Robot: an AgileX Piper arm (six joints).
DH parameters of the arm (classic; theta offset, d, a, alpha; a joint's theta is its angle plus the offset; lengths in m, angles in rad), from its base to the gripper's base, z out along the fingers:
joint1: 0 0.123 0 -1.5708
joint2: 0.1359 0 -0.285 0
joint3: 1.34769 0 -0.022 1.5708
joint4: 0 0.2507 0 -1.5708
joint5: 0 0 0 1.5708
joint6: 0 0.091 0 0
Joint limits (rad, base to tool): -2.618..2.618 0..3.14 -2.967..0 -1.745..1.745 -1.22..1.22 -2.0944..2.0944
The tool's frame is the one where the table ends.
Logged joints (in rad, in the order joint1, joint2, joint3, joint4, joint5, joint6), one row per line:
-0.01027 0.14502 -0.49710 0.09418 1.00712 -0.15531
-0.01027 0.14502 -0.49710 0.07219 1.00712 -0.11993
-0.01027 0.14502 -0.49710 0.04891 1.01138 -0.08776
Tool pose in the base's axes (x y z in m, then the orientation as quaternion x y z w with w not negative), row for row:
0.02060 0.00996 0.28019 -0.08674 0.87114 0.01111 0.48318
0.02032 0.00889 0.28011 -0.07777 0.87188 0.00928 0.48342
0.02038 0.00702 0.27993 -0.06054 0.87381 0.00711 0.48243
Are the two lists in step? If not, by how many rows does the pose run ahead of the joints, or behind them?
The pose runs 2 rows behind the joints: the pose in row i belongs to the joints in row i - 2.
